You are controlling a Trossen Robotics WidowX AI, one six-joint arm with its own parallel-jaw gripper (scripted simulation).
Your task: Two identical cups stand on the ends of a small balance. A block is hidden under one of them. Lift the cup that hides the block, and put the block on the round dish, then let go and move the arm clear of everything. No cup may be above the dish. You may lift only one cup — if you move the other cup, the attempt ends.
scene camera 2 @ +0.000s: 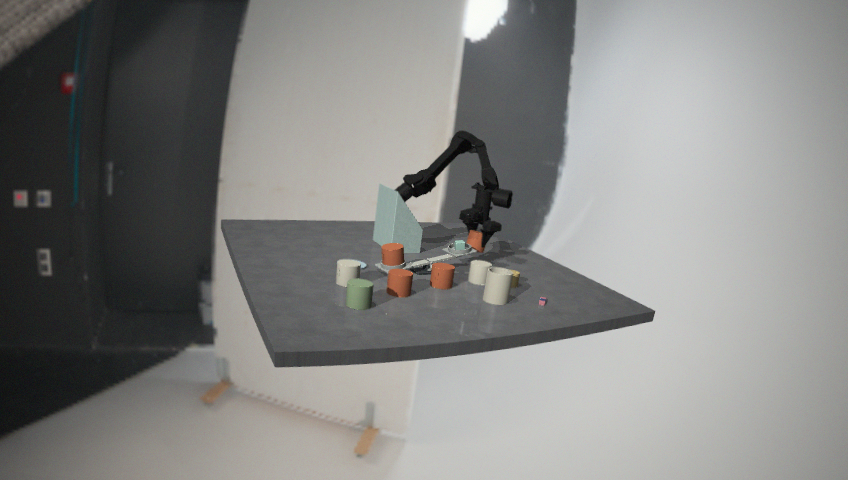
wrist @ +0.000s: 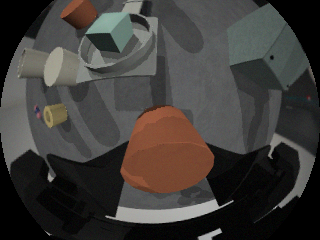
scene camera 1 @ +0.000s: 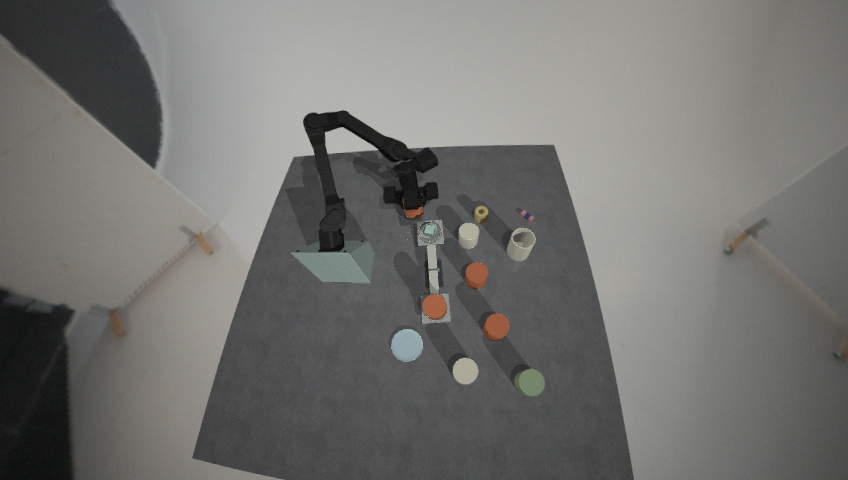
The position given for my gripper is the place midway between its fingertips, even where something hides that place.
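There's an orange cup [wrist: 165, 154] held in my gripper [scene camera 1: 413, 207] [scene camera 2: 476, 244] [wrist: 163, 144]. I can see a cream cup [scene camera 2: 498, 281] [scene camera 1: 522, 240], and there's a balance beam [scene camera 1: 438, 238] [scene camera 2: 453, 253] as well. Then I see a pale green block [wrist: 110, 33], plus a pale blue round dish [scene camera 1: 407, 345].
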